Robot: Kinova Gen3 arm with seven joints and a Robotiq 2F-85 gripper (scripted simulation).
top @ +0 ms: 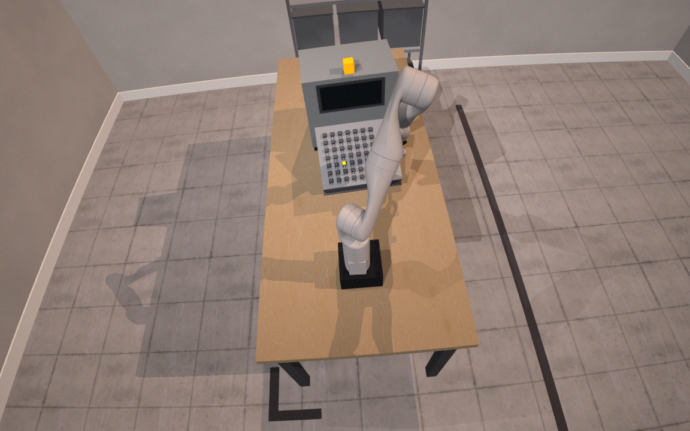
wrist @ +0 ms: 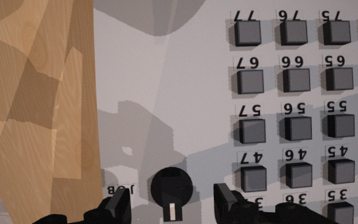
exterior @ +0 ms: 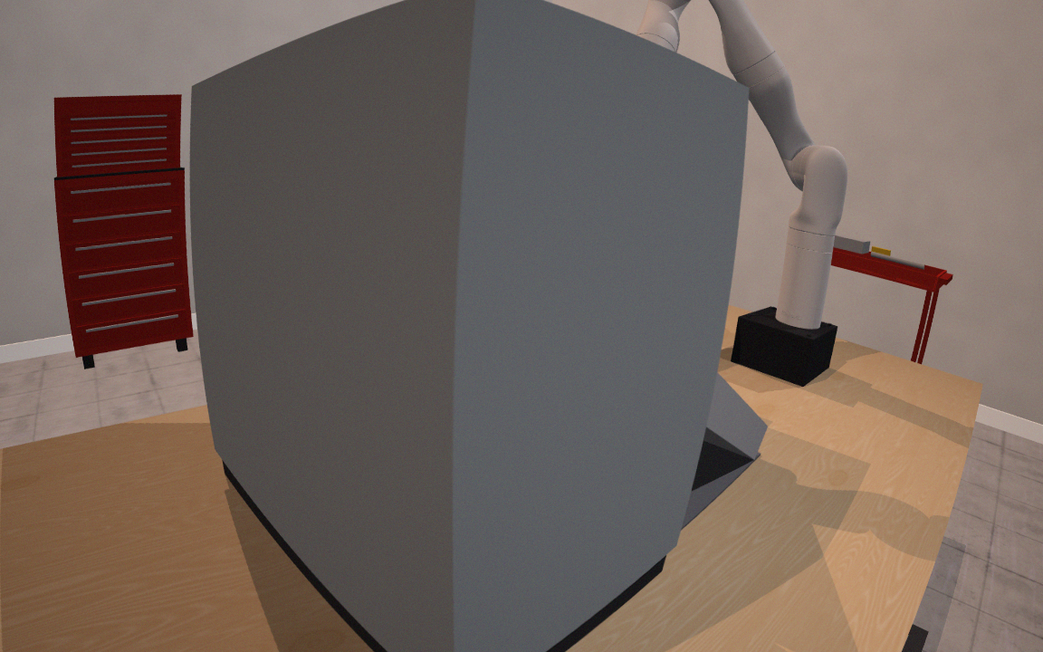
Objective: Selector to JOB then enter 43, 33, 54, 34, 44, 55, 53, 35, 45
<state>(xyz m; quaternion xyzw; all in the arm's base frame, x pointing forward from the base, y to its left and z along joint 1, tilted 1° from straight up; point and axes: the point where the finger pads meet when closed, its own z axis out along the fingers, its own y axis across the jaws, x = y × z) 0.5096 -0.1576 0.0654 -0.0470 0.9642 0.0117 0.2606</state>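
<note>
Now: the black selector knob 20 mm ahead of my hand and 30 mm below it. From my hand the other things lie so: keypad (30 mm ahead, 120 mm to the left, 80 mm below).
</note>
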